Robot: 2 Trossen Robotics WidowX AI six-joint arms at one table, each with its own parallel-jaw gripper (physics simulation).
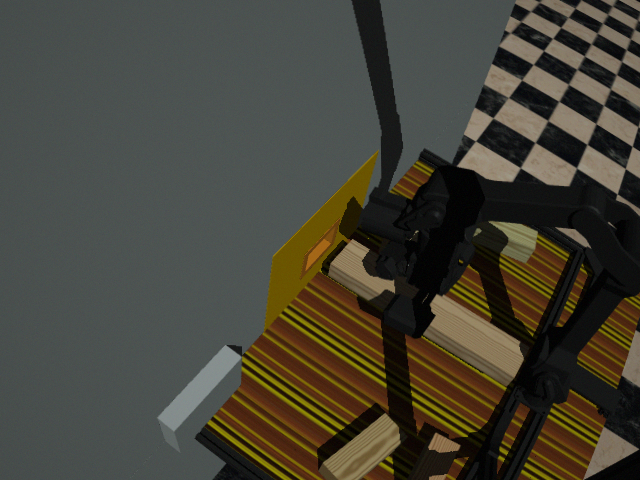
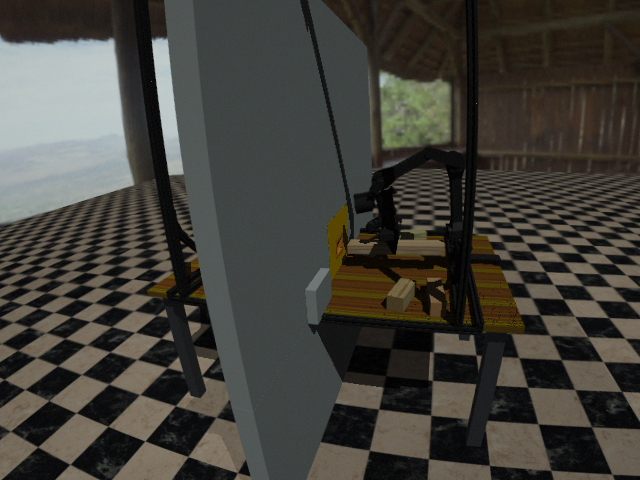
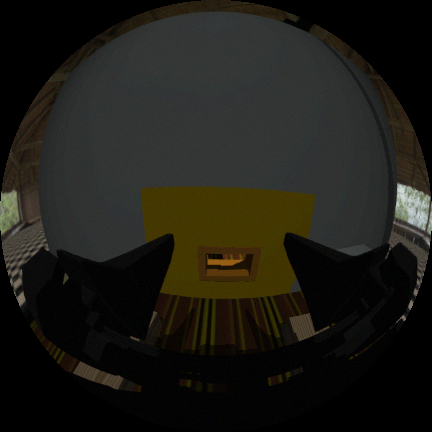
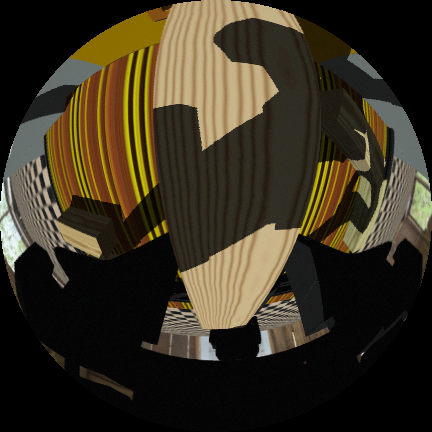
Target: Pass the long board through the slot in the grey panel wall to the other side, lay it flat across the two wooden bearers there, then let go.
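Places are measured from the left arm's base along level axes (x right, y down, z ahead), in metres.
Where they show: left gripper, fingertip midpoint: (image 3: 230,239); right gripper, fingertip midpoint: (image 2: 395,249) (image 4: 230,232); right arm's base, link origin: (image 1: 535,392).
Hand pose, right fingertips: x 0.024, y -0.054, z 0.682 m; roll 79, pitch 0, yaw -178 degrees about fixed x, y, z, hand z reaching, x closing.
Each offset is from my right fingertips to the centre of the thing. "spot": to the spot under its first point. Level surfaces: height alone.
The long pale board @[dx +0.000, dy -0.011, dz +0.002 m] (image 1: 475,333) (image 2: 421,246) (image 4: 230,175) is held nearly level above the table, its far end near the yellow panel (image 1: 286,279) (image 2: 336,229) (image 3: 225,215) on the grey wall (image 1: 155,155) (image 2: 268,180) (image 3: 215,115). It is outside the slot @[spot: dx +0.000, dy +0.010, dz -0.202 m] (image 1: 320,251) (image 2: 339,248) (image 3: 202,264). My right gripper (image 1: 408,302) (image 2: 388,249) (image 4: 230,232) is shut on the board's middle part. My left gripper (image 3: 230,239) is open and empty beyond the wall, facing the slot. Two wooden bearers @[spot: dx -0.095, dy +0.043, dz -0.350 m] (image 3: 152,325) @[spot: dx +0.114, dy +0.035, dz -0.363 m] (image 3: 301,327) show partly behind its fingers.
A light grey block @[spot: dx +0.318, dy -0.027, dz -0.183 m] (image 1: 201,387) (image 2: 317,297) juts from the wall. Two wooden blocks @[dx +0.234, dy +0.050, dz +0.043 m] (image 1: 361,449) @[spot: dx +0.177, dy +0.029, dz +0.131 m] (image 1: 436,452) lie on the near part of the striped table @[dy +0.073 m] (image 1: 310,361). A pale block @[dx -0.291, dy +0.050, dz +0.022 m] (image 1: 519,242) (image 2: 416,235) lies beyond the board. A black post (image 2: 469,155) rises beside the table.
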